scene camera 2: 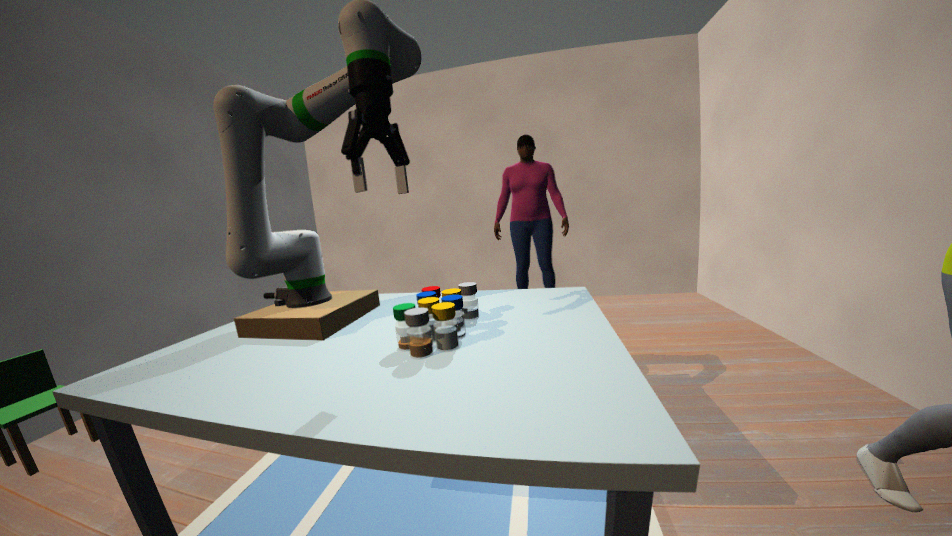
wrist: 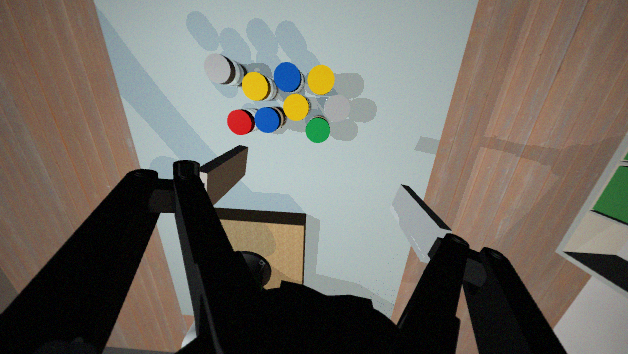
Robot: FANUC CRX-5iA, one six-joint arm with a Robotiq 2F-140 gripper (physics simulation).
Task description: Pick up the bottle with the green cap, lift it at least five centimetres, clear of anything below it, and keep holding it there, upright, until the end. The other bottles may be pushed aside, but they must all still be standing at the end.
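Frame: origin at the arm's base, x back, y right, z up, level; metres.
Seen in the pictures: gripper, fingertip midpoint: (scene camera 2: 384, 192) (wrist: 322, 179); arm's base at its link origin: (scene camera 2: 309, 301).
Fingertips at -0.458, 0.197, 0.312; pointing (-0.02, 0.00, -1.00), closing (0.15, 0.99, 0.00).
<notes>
Offsets run from my fingertips to a thing's top centre, as dx, dy, dz. Level surfaces: height alone.
The bottle with the green cap @[-0.007, -0.012, -0.270] (scene camera 2: 403, 311) (wrist: 317, 130) stands upright on the table @[dz -0.375] (scene camera 2: 519, 412) (wrist: 370, 165), at the edge of a tight group of bottles. A white-capped bottle @[-0.056, +0.024, -0.270] (scene camera 2: 417, 316) (wrist: 337, 108) and a yellow-capped bottle @[-0.050, -0.062, -0.270] (scene camera 2: 428, 306) (wrist: 296, 107) stand close beside it. My gripper (scene camera 2: 380, 179) (wrist: 322, 179) is wide open and empty, pointing down, high above the table and the bottles. In the wrist view the green cap lies beyond the fingertips, between their two sides. The green-capped bottle's lower part is partly hidden in the scene view.
Other standing bottles have a red cap @[-0.009, -0.186, -0.270] (scene camera 2: 431, 290) (wrist: 240, 122), blue caps @[-0.107, -0.083, -0.270] (wrist: 287, 77) @[-0.019, -0.125, -0.270] (wrist: 267, 120), yellow caps @[-0.107, -0.015, -0.270] (wrist: 321, 79) @[-0.084, -0.149, -0.270] (wrist: 255, 86) and a white cap @[-0.111, -0.225, -0.270] (scene camera 2: 467, 288) (wrist: 218, 68). The robot's wooden base block (scene camera 2: 279, 328) (wrist: 287, 240) is on the table. A person (scene camera 2: 530, 193) stands behind.
</notes>
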